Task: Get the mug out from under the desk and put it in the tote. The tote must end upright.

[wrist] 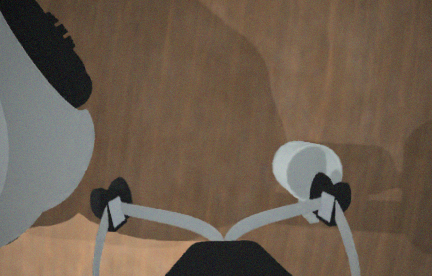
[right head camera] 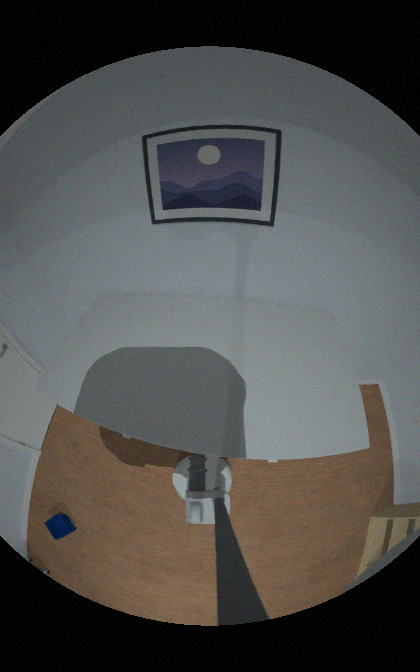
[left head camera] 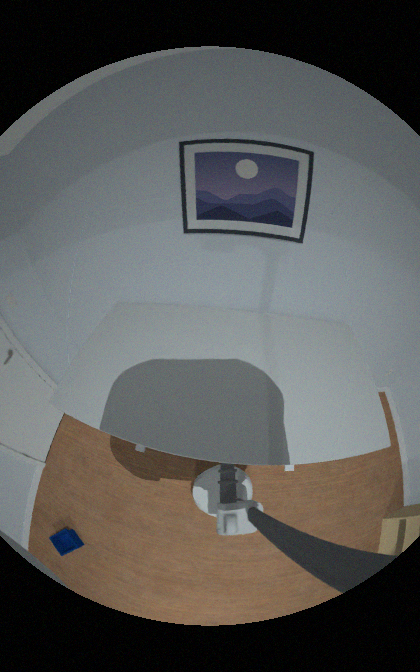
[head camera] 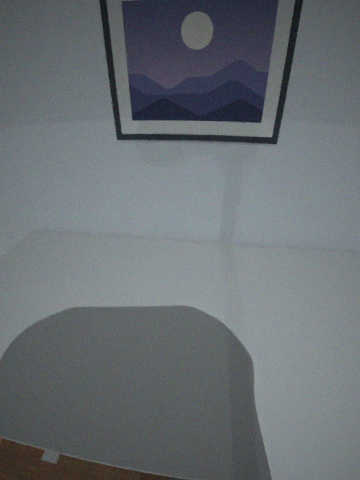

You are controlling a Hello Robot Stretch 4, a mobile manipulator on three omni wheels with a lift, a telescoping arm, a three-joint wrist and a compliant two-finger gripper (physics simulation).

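Frame: origin at the robot's base, x ahead, y left, z up, level; millimetres.
Seen in the pictures: gripper, fingertip midpoint: [wrist: 220, 192].
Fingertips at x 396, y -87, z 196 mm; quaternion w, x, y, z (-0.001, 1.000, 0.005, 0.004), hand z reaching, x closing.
Pixels of each thing's top centre, then the offset from my fingertips to it. "pt": a spot on its surface instead. Level surfaces: height alone.
- white mug, surface spot: [wrist: 281, 164] pt dz -160, dx +93, dy +1 mm
- blue tote, middle of its top: [right head camera: 56, 526] dz -104, dx -1243, dy +1376 mm
- pale desk, its level: dz +726 mm
The white mug [wrist: 281, 164] stands on the floor in the wrist view, right of the middle, its grey opening facing the camera. My gripper [wrist: 220, 192] is open and its fingers are wide apart. Its right fingertip covers the lower right edge of the mug in that view, and the stretch between the fingertips lies left of the mug. Whether the finger touches the mug I cannot tell. The mug does not show in the head views. The blue tote [left head camera: 66, 541] [right head camera: 60, 526] sits on the floor at the lower left, apparently upright. The pale desk [head camera: 310, 325] [left head camera: 330, 390] [right head camera: 300, 390] hides the gripper from the head cameras.
My round base, with a black wheel [wrist: 70, 70], fills the left edge of the wrist view. White desk legs [left head camera: 140, 448] [left head camera: 289, 468] show under the desk's front edge. A light wooden piece of furniture [left head camera: 392, 535] [right head camera: 377, 542] stands at the lower right. A wall is behind the desk.
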